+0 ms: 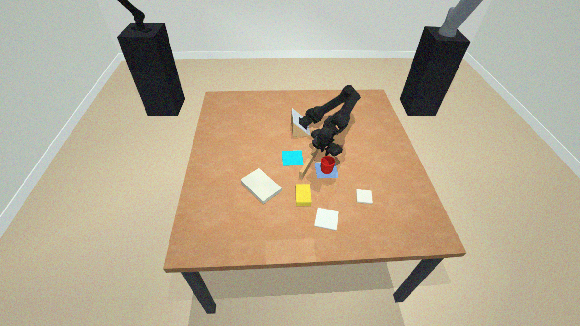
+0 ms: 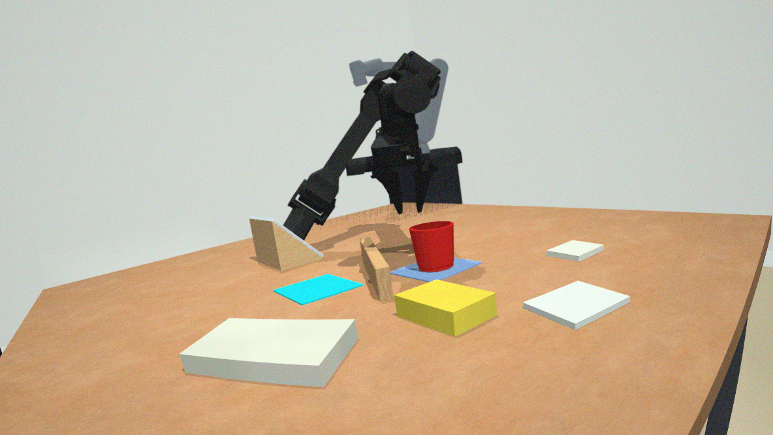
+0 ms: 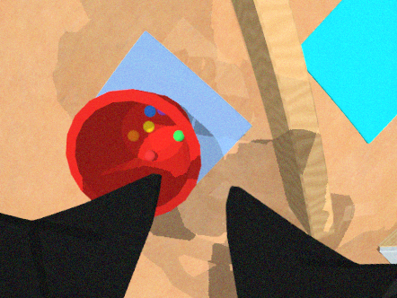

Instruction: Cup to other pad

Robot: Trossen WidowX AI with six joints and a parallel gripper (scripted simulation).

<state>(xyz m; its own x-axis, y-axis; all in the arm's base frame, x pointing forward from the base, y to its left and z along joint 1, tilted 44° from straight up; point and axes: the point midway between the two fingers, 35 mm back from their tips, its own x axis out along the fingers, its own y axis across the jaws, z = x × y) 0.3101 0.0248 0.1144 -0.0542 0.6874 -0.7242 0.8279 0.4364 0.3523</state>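
Now: the red cup 60 mm below my gripper tip, 30 mm ahead of it and 20 mm to the left of it. The rest, counted from my gripper tip: blue pad: 110 mm below, 20 mm to the left, 20 mm ahead; then wooden plank: 80 mm below, 70 mm to the right, 20 mm behind; then cyan pad: 160 mm to the right, 110 mm below, 60 mm behind.
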